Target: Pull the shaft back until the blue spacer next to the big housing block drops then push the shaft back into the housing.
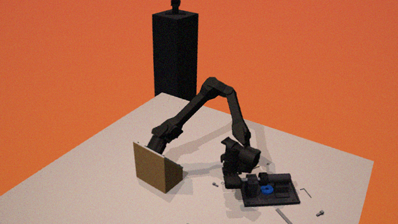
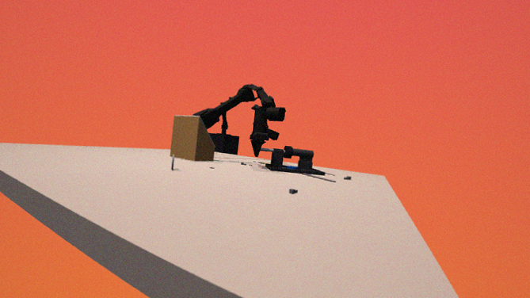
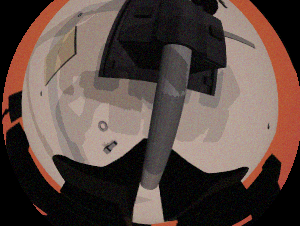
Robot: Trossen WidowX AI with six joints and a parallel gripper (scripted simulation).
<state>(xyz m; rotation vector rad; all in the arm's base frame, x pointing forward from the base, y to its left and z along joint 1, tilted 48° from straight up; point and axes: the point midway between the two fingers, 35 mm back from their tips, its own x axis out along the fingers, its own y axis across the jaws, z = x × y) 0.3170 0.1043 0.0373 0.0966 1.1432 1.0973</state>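
The grey shaft is 5 cm ahead of my gripper tip, 4 cm to the left of it and 3 cm above it. Also, from my gripper tip: grey bar: 27 cm ahead, 4 cm below, 1 cm to the left; then hex key: 25 cm ahead, 21 cm to the left, 4 cm below; then blue spacer: 12 cm ahead, 11 cm to the left, 2 cm below.
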